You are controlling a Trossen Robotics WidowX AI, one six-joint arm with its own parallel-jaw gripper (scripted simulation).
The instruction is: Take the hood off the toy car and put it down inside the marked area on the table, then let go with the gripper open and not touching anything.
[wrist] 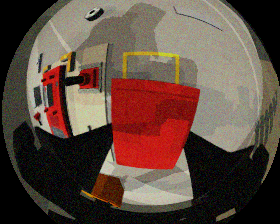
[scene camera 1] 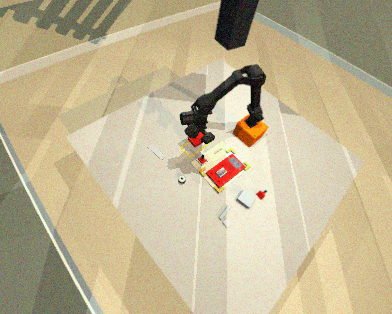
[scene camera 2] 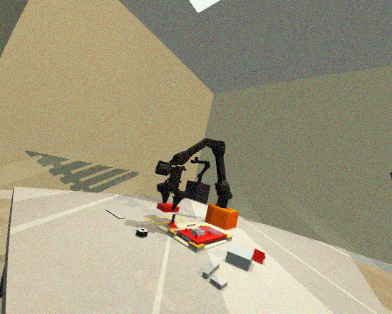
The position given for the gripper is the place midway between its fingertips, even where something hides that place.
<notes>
The gripper [wrist: 150,130] holds a red hood [wrist: 151,120]. Also in view: a red toy car [wrist: 57,117].
</notes>
